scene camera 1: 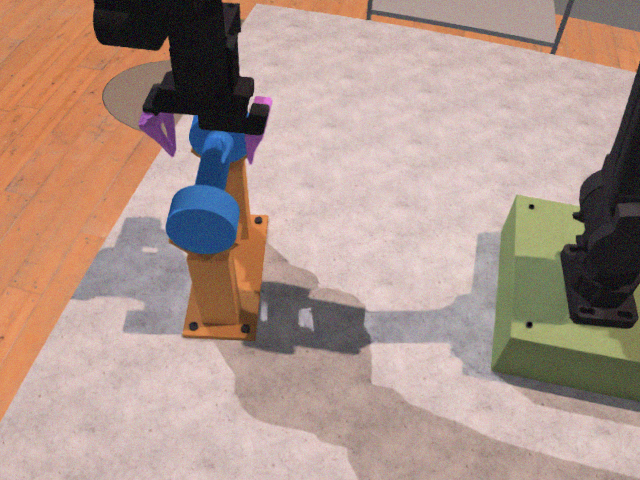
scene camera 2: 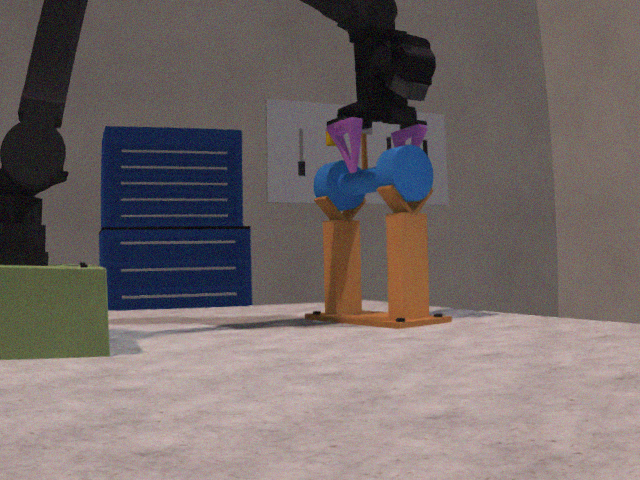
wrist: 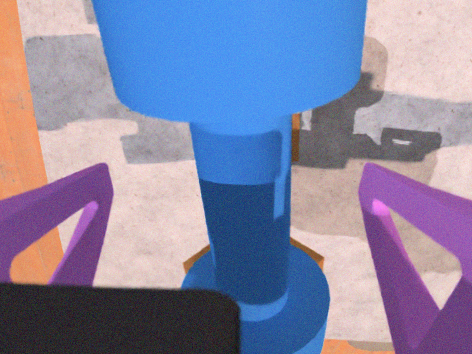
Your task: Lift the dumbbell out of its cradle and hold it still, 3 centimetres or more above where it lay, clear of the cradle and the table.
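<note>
The blue dumbbell lies level, its two round heads resting in the V-shaped tops of the orange cradle. My gripper points down with its purple fingers wide open and empty. In the wrist view the handle runs between the fingers, a little right of the middle, with a gap on both sides. In scene camera 2 the nearer fingertip overlaps the handle's upper edge; the other tip is hidden behind a head. In scene camera 1 the gripper body partly covers the farther head.
The cradle's two posts stand on a bolted orange base plate on the pale mat. The arm's green base block stands on the mat too. A blue drawer cabinet shows behind in scene camera 2.
</note>
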